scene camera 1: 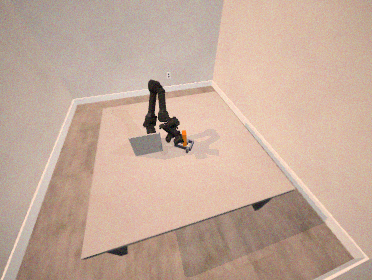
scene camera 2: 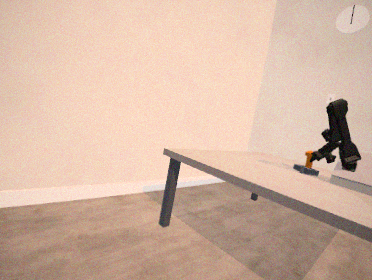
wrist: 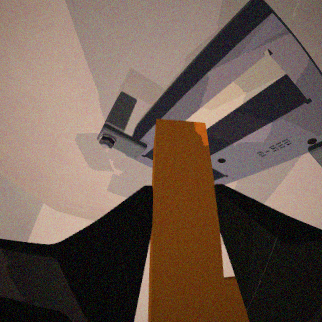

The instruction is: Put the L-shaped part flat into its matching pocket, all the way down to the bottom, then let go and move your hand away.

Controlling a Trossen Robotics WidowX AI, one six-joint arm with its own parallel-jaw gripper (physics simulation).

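Where they show: gripper, fingertip midpoint: (scene camera 1: pixel 183 140) (scene camera 2: pixel 310 161) (wrist: pixel 182 192); arm's base, link origin: (scene camera 1: pixel 151 134) (scene camera 2: pixel 349 166).
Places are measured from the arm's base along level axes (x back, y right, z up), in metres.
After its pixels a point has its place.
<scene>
The orange L-shaped part (scene camera 1: pixel 184 137) {x -0.235, y 0.113, z 0.008 m} (scene camera 2: pixel 309 159) {x -0.236, y 0.089, z -0.024 m} (wrist: pixel 182 200) {x -0.222, y 0.103, z -0.029 m} is held upright, its long leg pointing down at the fixture. My gripper (scene camera 1: pixel 180 142) {x -0.228, y 0.104, z -0.035 m} (scene camera 2: pixel 313 157) {x -0.228, y 0.104, z -0.035 m} (wrist: pixel 182 192) {x -0.228, y 0.104, z -0.035 m} is shut on it, one black finger on each side in the wrist view. The blue-grey fixture (scene camera 1: pixel 189 147) {x -0.264, y 0.152, z -0.074 m} (scene camera 2: pixel 300 167) {x -0.268, y 0.051, z -0.088 m} (wrist: pixel 240 156) {x -0.253, y 0.068, z -0.079 m} with the pocket lies on the table. In the wrist view the part's lower end overlaps the near end of the long pocket. Whether that end touches the fixture or is inside the pocket is hidden. The part does not lie flat.
A grey tilted panel (scene camera 1: pixel 146 144) {x 0.049, y 0.089, z -0.004 m} stands on the table (scene camera 1: pixel 190 200) {x -0.150, y 0.529, z -0.115 m} (scene camera 2: pixel 240 165) {x -0.460, y -0.390, z -0.115 m} beside the arm, left of the fixture in scene camera 1. In the wrist view a mounting tab with a bolt (wrist: pixel 107 140) {x -0.237, y 0.162, z -0.070 m} sticks out from the fixture's left end.
</scene>
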